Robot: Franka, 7 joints.
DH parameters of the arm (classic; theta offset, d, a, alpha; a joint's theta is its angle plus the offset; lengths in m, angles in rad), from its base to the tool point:
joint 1: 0 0.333 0 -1.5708
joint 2: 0 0 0 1.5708
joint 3: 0 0.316 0.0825 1.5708
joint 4: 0 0 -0.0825 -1.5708
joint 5: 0 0.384 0 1.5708
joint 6: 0 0 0.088 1.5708
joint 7: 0 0.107 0 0
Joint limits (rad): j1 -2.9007..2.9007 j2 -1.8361..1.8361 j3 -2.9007..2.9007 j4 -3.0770..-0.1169 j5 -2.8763..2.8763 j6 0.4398..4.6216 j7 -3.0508..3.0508
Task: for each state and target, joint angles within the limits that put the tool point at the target. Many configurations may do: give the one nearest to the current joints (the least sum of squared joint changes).
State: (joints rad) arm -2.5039 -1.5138 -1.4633 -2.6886 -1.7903 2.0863 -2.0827
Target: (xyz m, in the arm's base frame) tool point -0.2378 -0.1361 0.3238
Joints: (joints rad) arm -1.8215 -1.6421 -1.4129 -3.0770 -1.4350 2.0537 -2.0827
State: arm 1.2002 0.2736 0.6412 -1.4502 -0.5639 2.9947 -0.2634
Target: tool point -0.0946 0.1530 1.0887
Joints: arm 1.2319 -0.5967 0.1797 -1.3914 -0.5224 3.1663 -0.2634
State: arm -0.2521 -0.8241 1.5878 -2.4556 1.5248 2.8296 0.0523
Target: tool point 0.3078 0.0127 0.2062
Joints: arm -1.1489 -0.8176 1.7110 -2.9063 1.5233 2.6416 0.0523
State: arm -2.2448 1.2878 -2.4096 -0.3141 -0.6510 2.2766 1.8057
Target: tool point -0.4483 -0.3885 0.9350
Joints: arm -2.1974 1.0240 -2.4799 -0.4292 -0.6499 2.1544 1.8057
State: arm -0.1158 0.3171 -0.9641 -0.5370 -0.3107 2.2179 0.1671
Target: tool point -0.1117 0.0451 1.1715
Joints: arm -0.6456 -0.1821 -0.8180 -0.1253 -0.3279 2.5877 0.1671
